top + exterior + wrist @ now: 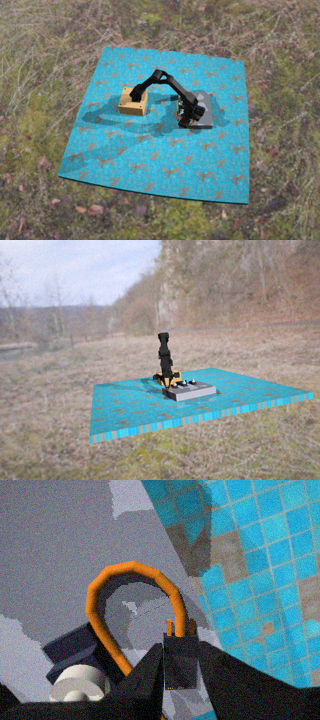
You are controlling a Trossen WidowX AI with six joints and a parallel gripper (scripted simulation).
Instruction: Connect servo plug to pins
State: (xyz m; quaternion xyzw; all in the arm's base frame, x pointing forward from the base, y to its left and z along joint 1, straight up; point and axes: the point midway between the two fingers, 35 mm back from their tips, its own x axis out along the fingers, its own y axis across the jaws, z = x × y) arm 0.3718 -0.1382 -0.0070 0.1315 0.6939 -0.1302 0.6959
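My gripper tip is 6 cm past the white band, 14 cm to the right of it and 2 cm below it. Round my gripper tip: grey holder: 10 cm ahead, 14 cm to the left, 3 cm below.
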